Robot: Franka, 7 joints.
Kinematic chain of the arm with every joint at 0, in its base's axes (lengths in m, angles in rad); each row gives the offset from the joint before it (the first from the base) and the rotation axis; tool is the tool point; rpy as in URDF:
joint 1: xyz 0 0 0.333 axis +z
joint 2: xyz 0 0 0 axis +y
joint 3: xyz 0 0 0.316 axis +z
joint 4: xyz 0.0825 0 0 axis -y
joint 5: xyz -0.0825 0 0.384 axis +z
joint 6: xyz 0 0 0 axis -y
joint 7: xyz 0.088 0 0 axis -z
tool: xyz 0 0 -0.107 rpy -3.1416 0 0
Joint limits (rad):
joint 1: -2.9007..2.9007
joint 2: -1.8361..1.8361
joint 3: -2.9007..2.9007
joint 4: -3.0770..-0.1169
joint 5: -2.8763..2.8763
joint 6: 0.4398..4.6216
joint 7: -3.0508..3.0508
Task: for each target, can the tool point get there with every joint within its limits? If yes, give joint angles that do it. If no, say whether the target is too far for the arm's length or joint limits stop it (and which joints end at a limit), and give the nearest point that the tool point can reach.
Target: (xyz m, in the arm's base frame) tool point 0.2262 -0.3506 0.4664
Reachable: yes | joints 0.7020 -0.7537 -1.1250 -2.3935 1.3948 4.2984 2.4839
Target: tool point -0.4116 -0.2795 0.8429
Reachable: yes | joints 1.8268 -0.0988 1.6980 -1.5743 -0.4072 3.9336 0.0409
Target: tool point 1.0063 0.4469 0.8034
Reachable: no: too far | nearest point 0.7210 0.3202 0.6700 | short by 0.339 m
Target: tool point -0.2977 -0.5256 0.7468
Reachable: yes | joints 1.8367 -1.0854 1.1347 -0.8913 0.2445 1.3901 1.4623
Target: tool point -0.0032 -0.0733 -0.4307
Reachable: no: joint limits stop it (at a limit: joint 2) | nearest point -0.0047 -0.1081 -0.3311 | short by 0.106 m
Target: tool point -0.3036 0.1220 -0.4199
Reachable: no: joint limits stop it (at a limit: joint 2) | nearest point -0.2994 0.1203 -0.3593 | short by 0.061 m
